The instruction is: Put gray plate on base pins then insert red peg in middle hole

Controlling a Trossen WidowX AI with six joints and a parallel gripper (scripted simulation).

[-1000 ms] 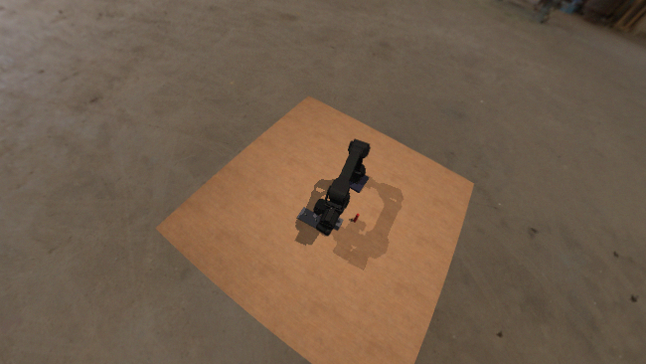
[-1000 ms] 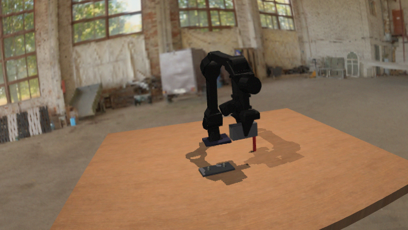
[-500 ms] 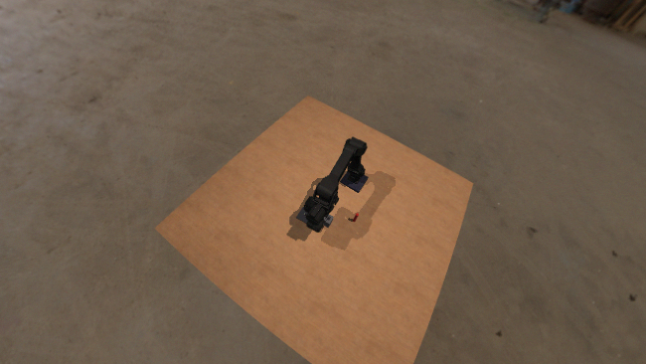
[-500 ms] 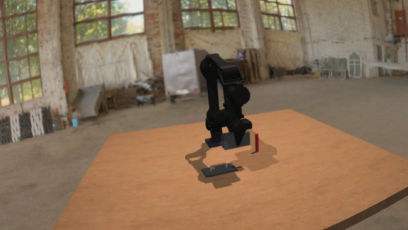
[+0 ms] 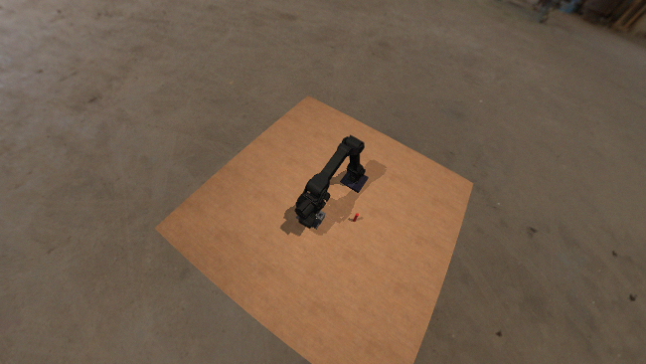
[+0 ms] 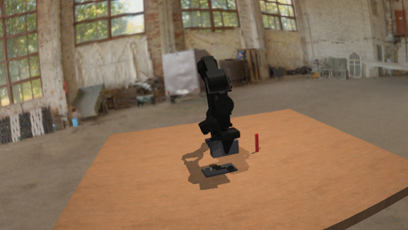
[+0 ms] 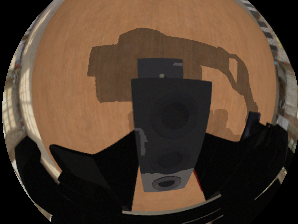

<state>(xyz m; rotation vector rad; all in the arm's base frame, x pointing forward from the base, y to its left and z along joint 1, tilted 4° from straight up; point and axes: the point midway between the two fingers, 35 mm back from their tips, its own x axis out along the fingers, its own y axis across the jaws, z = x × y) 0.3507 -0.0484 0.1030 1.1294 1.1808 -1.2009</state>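
Right now my gripper tip is 70 mm above the dark base, 20 mm to the left of it and 10 mm past it. The rest, counted from my gripper tip: gray plate (30 mm above); then red peg (170 mm to the left, 120 mm behind, 40 mm below).
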